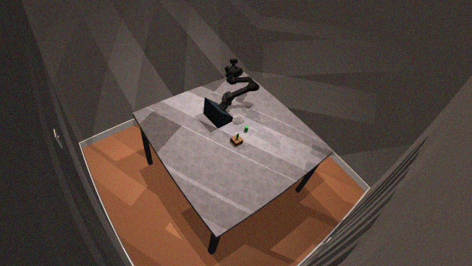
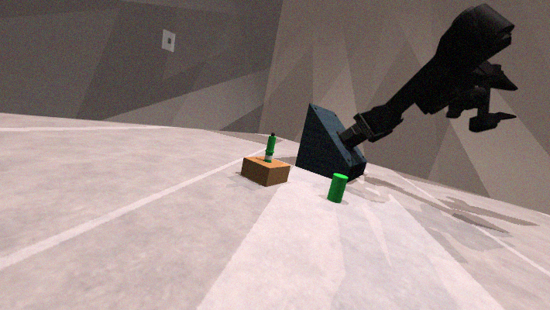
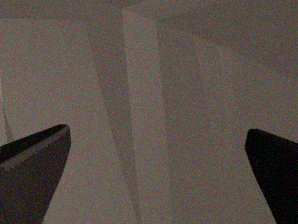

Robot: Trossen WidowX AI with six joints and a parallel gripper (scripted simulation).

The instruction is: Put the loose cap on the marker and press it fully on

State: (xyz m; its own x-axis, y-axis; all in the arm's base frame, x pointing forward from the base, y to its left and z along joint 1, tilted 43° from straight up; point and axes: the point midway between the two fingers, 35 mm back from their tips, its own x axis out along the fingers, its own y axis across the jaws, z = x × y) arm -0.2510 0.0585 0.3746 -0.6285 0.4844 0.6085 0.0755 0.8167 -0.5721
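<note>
Right now the green cap is 540 mm ahead of my gripper tip, 280 mm below it and 200 mm to the right of it. The rest, counted from my gripper tip: orange-brown holder block: 600 mm ahead, 340 mm to the right, 290 mm below.
</note>
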